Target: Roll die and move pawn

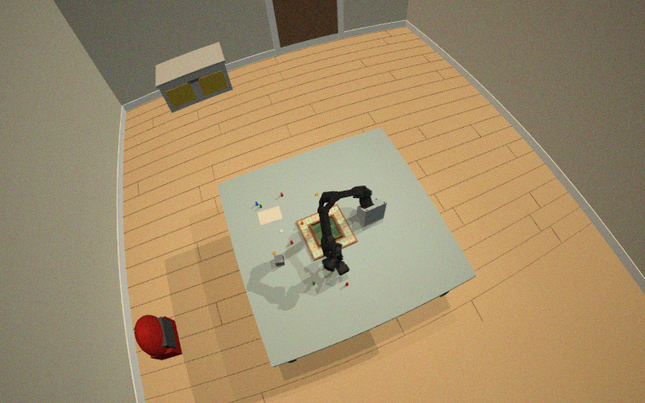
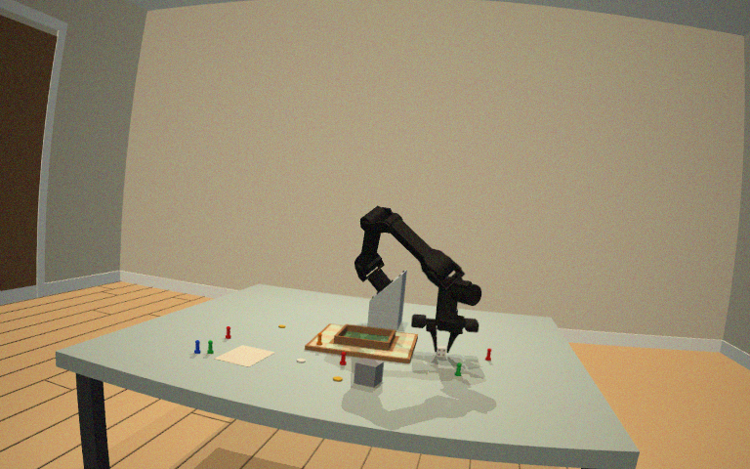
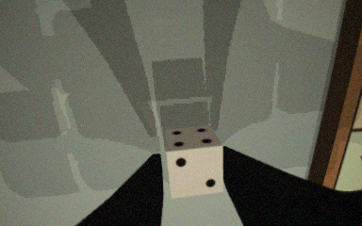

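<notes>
The orange pawn is 70 mm ahead of my gripper tip, 340 mm to the right of it and 20 mm above it. From my gripper tip the other things lie so: grey cube 290 mm ahead, 170 mm to the right, 20 mm above; white die right at my gripper tip; green dice tray 40 mm behind, 220 mm to the right.
</notes>
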